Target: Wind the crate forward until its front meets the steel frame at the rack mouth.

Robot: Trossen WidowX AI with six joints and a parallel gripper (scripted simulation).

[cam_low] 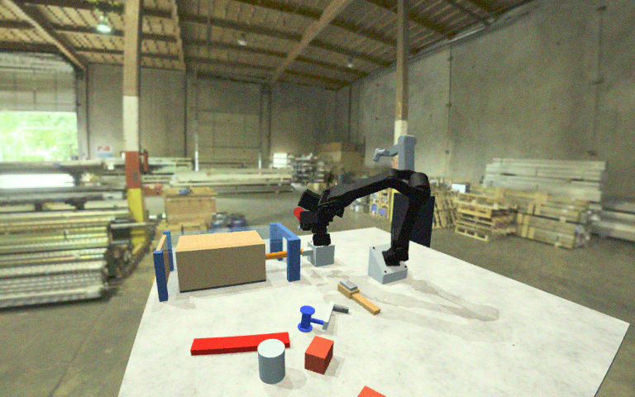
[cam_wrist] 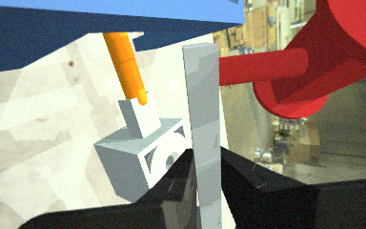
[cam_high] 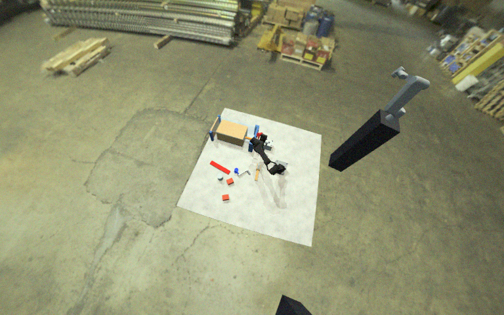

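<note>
My gripper tip is 50 mm short of the red knob and 40 mm below it. Round my gripper tip: red-knobbed winch handle: 10 mm ahead, 10 mm to the left, 10 mm above; blue frame: 100 mm ahead, 40 mm to the right, 70 mm below; grey winch: 70 mm behind, 80 mm to the right, 140 mm below.
</note>
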